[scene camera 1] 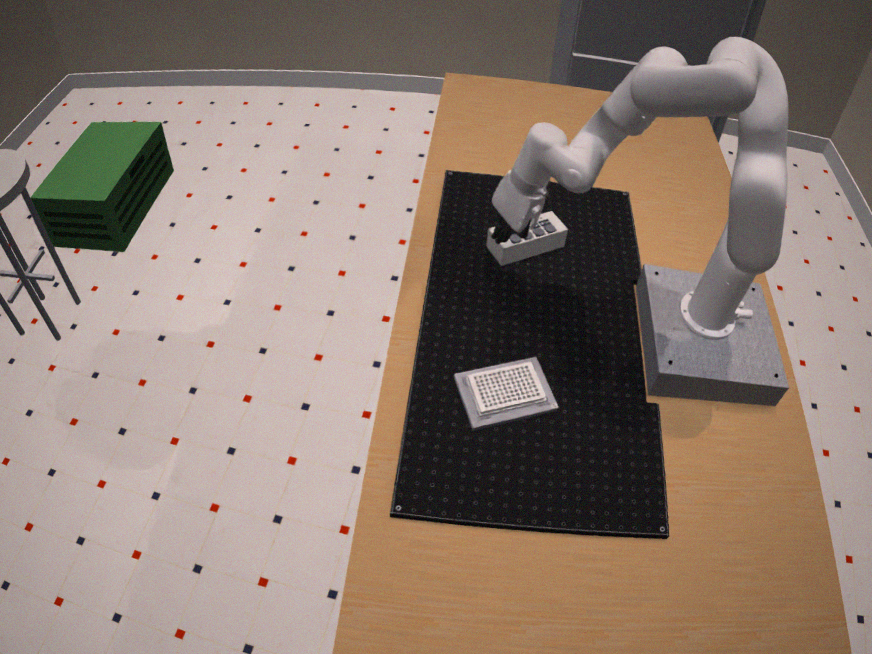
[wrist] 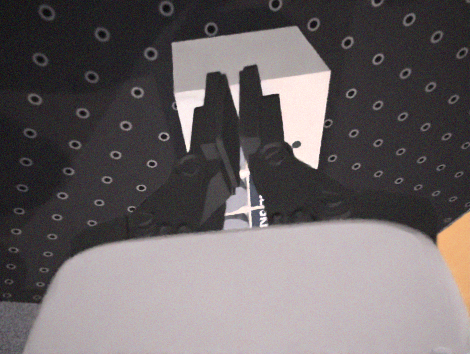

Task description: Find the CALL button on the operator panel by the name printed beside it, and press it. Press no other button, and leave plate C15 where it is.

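Pixels of known places: gripper, between the fingertips: (scene camera 1: 499,239) (wrist: 239,95); arm's base, origin of its link: (scene camera 1: 706,316).
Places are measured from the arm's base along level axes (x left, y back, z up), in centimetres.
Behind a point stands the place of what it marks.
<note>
The operator panel (scene camera 1: 533,246) @(x -21.5, y -34.4, z -2.8 cm) (wrist: 302,55) @(x -23.7, y -44.0, z -2.3 cm) is a light box with grey round buttons and dark label strips on its top. It stands near the far end of the black board. The names cannot be read in the scene view; a few white letters show in part between the fingers in the wrist view. I cannot tell which button is CALL. My gripper (scene camera 1: 501,236) @(x -20.9, y -42.2, z -0.3 cm) (wrist: 239,95) @(x -20.9, y -42.2, z -0.3 cm) is shut and empty, its fingertips over the panel's left end in the scene view. Its fingers hide much of the panel; contact cannot be told. Plate C15 (scene camera 1: 507,387) @(x 15.3, y -42.9, z -3.3 cm) lies on a grey holder (scene camera 1: 482,420) @(x 21.5, y -47.6, z -4.6 cm).
The black perforated board (scene camera 1: 528,478) @(x 32.5, y -40.1, z -5.9 cm) lies on the wooden table (scene camera 1: 493,584) @(x 51.2, y -46.8, z -7.2 cm). The arm's grey base block (scene camera 1: 711,383) @(x 15.9, y -2.9, z -1.4 cm) stands at its right edge. A green crate (scene camera 1: 98,165) and a stool (scene camera 1: 10,175) stand on the floor at the left.
</note>
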